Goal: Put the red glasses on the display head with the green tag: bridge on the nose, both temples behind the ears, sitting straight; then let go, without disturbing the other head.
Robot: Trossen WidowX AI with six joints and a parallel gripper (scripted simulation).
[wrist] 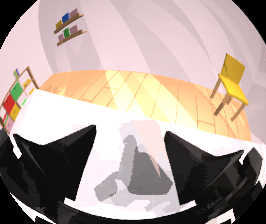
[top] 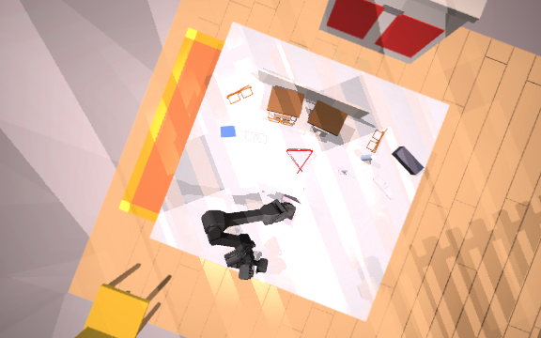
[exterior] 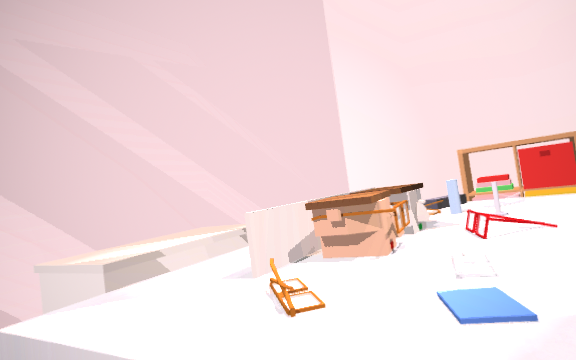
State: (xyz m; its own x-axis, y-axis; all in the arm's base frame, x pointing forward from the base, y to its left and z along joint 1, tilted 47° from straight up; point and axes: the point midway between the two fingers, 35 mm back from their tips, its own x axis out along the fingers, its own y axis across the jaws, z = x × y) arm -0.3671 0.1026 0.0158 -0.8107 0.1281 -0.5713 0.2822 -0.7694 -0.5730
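Now: gripper tip 67 cm short of the blue pad, 37 cm to the right of it and 5 cm above it. Also, from my gripper tip: white wall panel: 99 cm ahead; then pale-blue cylinder: 78 cm ahead, 39 cm to the right; then white stand: 67 cm ahead, 30 cm to the right, 3 cm below.
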